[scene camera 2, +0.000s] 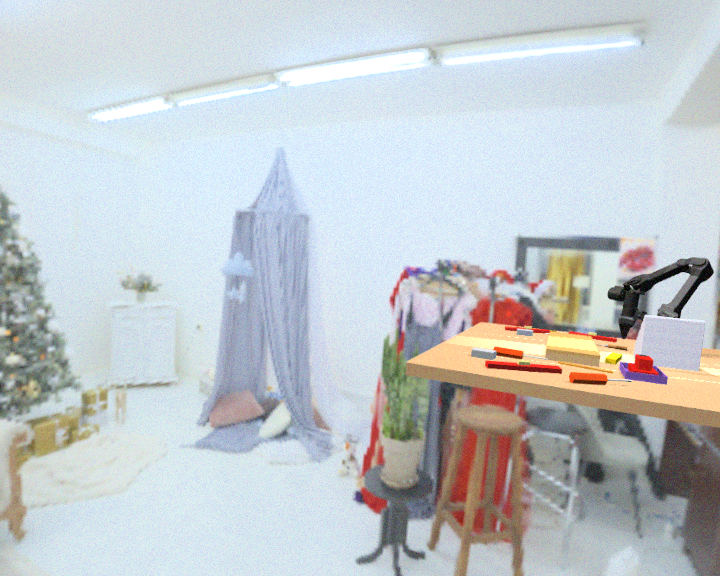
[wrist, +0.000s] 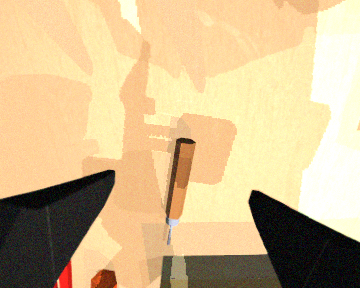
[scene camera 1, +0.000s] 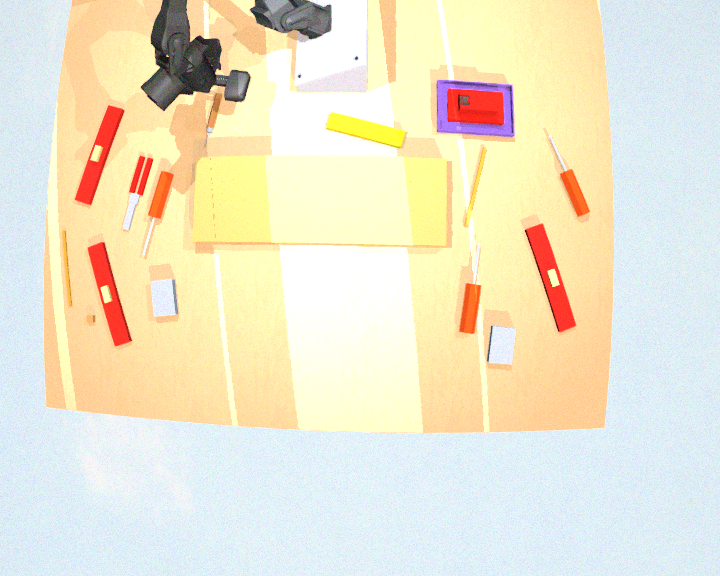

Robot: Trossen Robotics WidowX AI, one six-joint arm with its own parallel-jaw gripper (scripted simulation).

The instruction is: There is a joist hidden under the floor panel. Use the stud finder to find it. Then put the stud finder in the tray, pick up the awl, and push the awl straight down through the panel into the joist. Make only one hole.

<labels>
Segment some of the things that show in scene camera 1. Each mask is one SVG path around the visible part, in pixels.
My gripper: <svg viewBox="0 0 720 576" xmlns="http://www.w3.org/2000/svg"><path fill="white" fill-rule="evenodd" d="M205 39L212 44L212 47L204 53L209 61L209 69L206 75L199 80L188 81L181 76L185 81L185 88L180 95L192 96L194 92L208 94L213 86L225 87L223 97L225 101L242 103L246 98L251 75L247 71L232 69L228 76L215 74L217 70L221 70L220 55L222 47L220 40L217 38Z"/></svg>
A red stud finder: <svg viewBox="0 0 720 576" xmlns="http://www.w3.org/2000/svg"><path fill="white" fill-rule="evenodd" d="M448 88L448 122L504 125L503 93Z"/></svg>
A yellow block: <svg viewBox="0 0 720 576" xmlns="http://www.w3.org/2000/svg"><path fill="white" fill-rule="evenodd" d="M326 126L327 130L341 132L401 149L405 131L340 113L331 112Z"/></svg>
</labels>
